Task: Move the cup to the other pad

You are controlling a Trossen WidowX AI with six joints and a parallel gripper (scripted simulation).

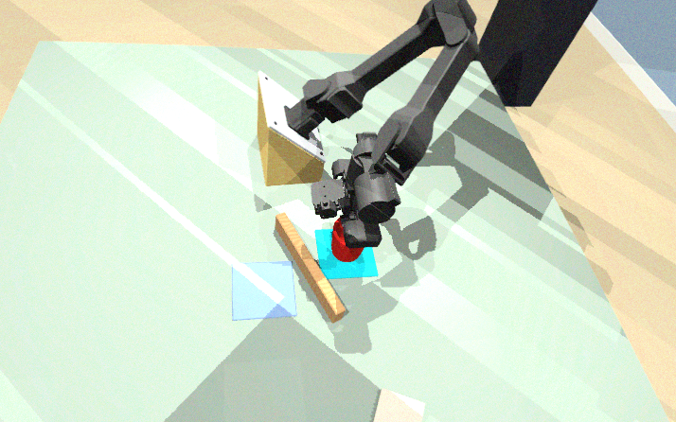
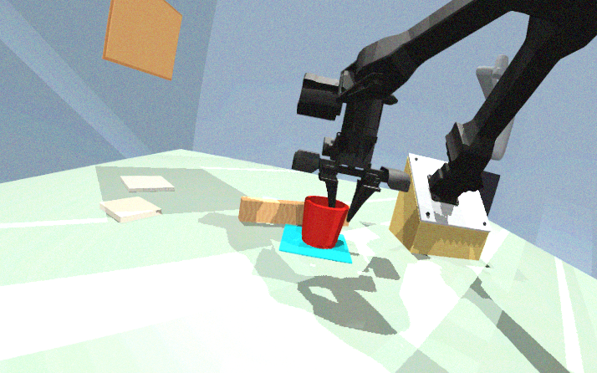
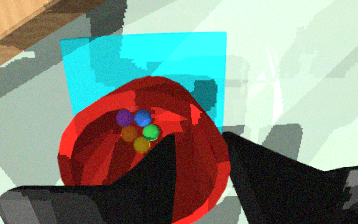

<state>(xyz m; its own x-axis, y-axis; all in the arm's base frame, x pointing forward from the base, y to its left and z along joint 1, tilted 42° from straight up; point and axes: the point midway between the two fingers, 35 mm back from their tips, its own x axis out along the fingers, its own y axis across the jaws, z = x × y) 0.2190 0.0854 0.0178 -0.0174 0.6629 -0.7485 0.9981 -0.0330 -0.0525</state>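
The red cup lies 3 cm ahead of my gripper tip and 1 cm below it. Round my gripper tip: pale blue pad: 17 cm to the right, 9 cm ahead, 6 cm below; then wooden bar: 9 cm to the right, 6 cm ahead, 4 cm below.
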